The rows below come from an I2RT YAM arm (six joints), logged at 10 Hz.
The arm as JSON. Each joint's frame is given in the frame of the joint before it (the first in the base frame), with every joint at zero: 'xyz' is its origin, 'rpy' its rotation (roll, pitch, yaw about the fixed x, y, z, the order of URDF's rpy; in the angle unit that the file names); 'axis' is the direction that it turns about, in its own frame. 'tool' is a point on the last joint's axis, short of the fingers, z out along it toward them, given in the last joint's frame.
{
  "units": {
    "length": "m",
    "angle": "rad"
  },
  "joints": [
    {
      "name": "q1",
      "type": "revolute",
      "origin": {
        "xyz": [
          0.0,
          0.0,
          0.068
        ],
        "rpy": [
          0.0,
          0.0,
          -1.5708
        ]
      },
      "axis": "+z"
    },
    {
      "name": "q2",
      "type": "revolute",
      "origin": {
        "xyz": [
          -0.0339,
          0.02,
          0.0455
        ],
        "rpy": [
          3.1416,
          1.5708,
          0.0
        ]
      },
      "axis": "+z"
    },
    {
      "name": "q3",
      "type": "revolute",
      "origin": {
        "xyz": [
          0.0,
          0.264,
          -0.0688
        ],
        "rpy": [
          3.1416,
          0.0,
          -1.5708
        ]
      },
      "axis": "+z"
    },
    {
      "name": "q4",
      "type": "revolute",
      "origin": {
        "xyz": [
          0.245,
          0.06,
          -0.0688
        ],
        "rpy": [
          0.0,
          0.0,
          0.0
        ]
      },
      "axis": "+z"
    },
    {
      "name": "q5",
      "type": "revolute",
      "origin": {
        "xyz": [
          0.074,
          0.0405,
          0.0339
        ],
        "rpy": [
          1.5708,
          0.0,
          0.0
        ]
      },
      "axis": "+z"
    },
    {
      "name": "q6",
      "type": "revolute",
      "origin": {
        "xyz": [
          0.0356,
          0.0,
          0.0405
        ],
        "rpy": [
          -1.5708,
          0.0,
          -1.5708
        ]
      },
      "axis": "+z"
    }
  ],
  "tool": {
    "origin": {
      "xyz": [
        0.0,
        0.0,
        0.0
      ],
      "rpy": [
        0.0,
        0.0,
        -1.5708
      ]
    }
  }
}
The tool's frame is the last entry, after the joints.
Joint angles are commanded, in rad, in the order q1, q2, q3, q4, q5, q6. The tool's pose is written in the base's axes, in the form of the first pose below.
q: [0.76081 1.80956 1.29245 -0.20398 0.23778 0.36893]
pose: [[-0.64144 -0.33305 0.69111 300.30], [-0.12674 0.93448 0.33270 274.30], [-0.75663 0.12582 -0.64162 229.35], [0 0 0 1]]
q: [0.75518 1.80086 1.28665 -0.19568 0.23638 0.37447]
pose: [[-0.63812 -0.32621 0.69742 300.91], [-0.11229 0.93555 0.33486 271.80], [-0.76171 0.13537 -0.63362 231.50], [0 0 0 1]]
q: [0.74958 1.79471 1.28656 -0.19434 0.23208 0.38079]
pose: [[-0.63774 -0.32049 0.70041 301.87], [-0.09947 0.93598 0.33771 269.79], [-0.76380 0.14570 -0.62879 233.92], [0 0 0 1]]
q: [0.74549 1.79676 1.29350 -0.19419 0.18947 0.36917]
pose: [[-0.64223 -0.35209 0.68086 303.03], [-0.11058 0.92153 0.37224 270.63], [-0.75849 0.16377 -0.63077 235.21], [0 0 0 1]]
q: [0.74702 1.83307 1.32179 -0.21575 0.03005 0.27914]
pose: [[-0.65138 -0.50265 0.56837 304.02], [-0.22783 0.84410 0.48538 280.06], [-0.72374 0.18667 -0.66435 228.09], [0 0 0 1]]
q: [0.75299 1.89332 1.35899 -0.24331 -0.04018 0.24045]
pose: [[-0.66488 -0.56198 0.49205 307.79], [-0.29700 0.80333 0.51619 290.41], [-0.68536 0.19707 -0.70103 213.88], [0 0 0 1]]
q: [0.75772 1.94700 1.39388 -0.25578 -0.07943 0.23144]
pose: [[-0.67784 -0.58499 0.44533 312.28], [-0.32652 0.78224 0.53056 299.33], [-0.65873 0.21422 -0.72124 202.16], [0 0 0 1]]
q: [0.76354 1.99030 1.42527 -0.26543 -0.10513 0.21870]
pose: [[-0.68089 -0.60548 0.41204 315.54], [-0.35306 0.76427 0.53966 307.20], [-0.64167 0.22198 -0.73416 193.33], [0 0 0 1]]
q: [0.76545 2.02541 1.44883 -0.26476 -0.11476 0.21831]
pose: [[-0.68582 -0.60925 0.39808 319.44], [-0.36059 0.75959 0.54130 312.59], [-0.63216 0.22769 -0.74063 185.89], [0 0 0 1]]
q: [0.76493 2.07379 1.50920 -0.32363 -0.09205 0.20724]
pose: [[-0.69831 -0.60054 0.38950 326.27], [-0.38627 0.77428 0.50128 317.70], [-0.60263 0.19960 -0.77266 179.47], [0 0 0 1]]
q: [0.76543 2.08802 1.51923 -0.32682 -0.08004 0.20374]
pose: [[-0.69826 -0.59774 0.39388 328.09], [-0.39120 0.77944 0.48933 319.17], [-0.59949 0.18759 -0.77809 176.10], [0 0 0 1]]
